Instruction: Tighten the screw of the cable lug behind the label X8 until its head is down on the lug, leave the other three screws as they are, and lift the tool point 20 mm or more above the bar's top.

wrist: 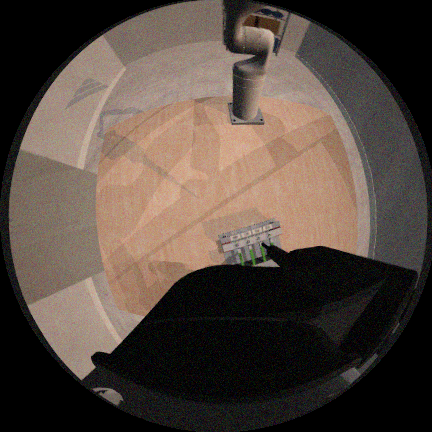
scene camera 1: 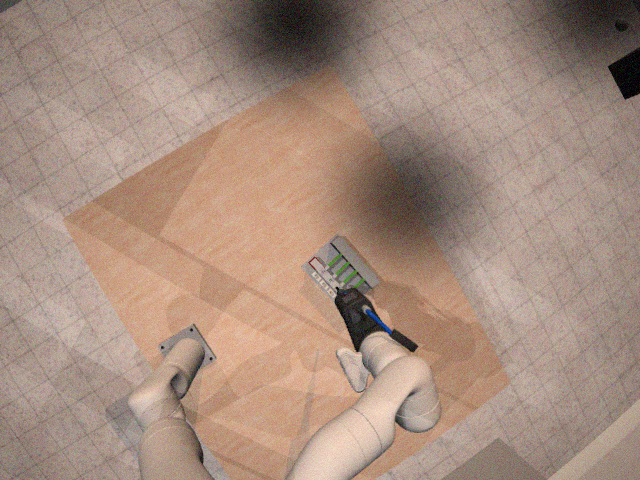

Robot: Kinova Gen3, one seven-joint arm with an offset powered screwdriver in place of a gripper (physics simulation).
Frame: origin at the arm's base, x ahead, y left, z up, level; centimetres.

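Seen in the pictures: end effector, tool point: [wrist: 261, 243] [scene camera 1: 336, 287]; arm's base, origin of the base link: [wrist: 244, 111] [scene camera 1: 188, 353].
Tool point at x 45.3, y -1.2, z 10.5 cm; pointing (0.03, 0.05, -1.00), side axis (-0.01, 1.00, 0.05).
Pixels of each thing's top centre, then the offset from my tool point to it. Level surfaces: height alone.
- grey terminal unit, middle of its top: [scene camera 1: 343, 275] [wrist: 256, 251] dx +3.9, dy +0.8, dz -6.7 cm
- black screwdriver tool, middle of its top: [wrist: 272, 250] [scene camera 1: 341, 292] dx -0.1, dy -0.2, dz +6.4 cm
- wooden table, its level: dz -11.7 cm
The grey terminal unit [scene camera 1: 357, 262] [wrist: 228, 248] stands on the table with a row of small pale labels [scene camera 1: 323, 283] [wrist: 252, 231] along one long side. The lettering is too small to read, so I cannot tell which label is X8. Behind the labels run a light bar with lugs and small dark screw spots, and green wires [scene camera 1: 342, 268] [wrist: 252, 256]. My black screwdriver tool [scene camera 1: 337, 290] [wrist: 264, 244] has no fingers. Its tip shows over the unit near one end of the lug row. Contact, height and the screw heads' seating cannot be made out; the tool body hides part of the unit.
The wooden table [scene camera 1: 258, 180] [wrist: 165, 220] lies under the unit. The arm's base plate [scene camera 1: 207, 357] [wrist: 233, 120] is bolted to the table. The pale arm [scene camera 1: 351, 434] [wrist: 248, 90] reaches across the lower part of the scene view. A blue-and-black piece [scene camera 1: 379, 321] sticks out beside the tool body.
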